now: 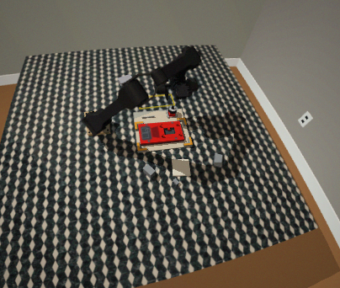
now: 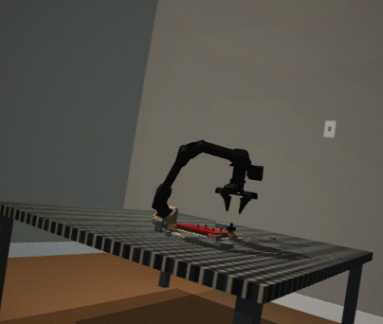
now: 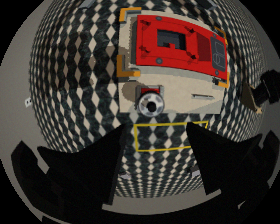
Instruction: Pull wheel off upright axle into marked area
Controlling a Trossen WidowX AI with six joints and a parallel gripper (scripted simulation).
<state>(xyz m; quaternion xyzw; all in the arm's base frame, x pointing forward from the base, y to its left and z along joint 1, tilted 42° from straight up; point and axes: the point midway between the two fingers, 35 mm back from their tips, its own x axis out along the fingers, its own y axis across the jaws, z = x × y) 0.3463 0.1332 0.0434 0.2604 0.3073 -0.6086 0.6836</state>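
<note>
Right now my gripper tip is 7 cm above the wheel. The rest, counted from my gripper tip: cream square tile: 30 cm to the right, 10 cm below.
</note>
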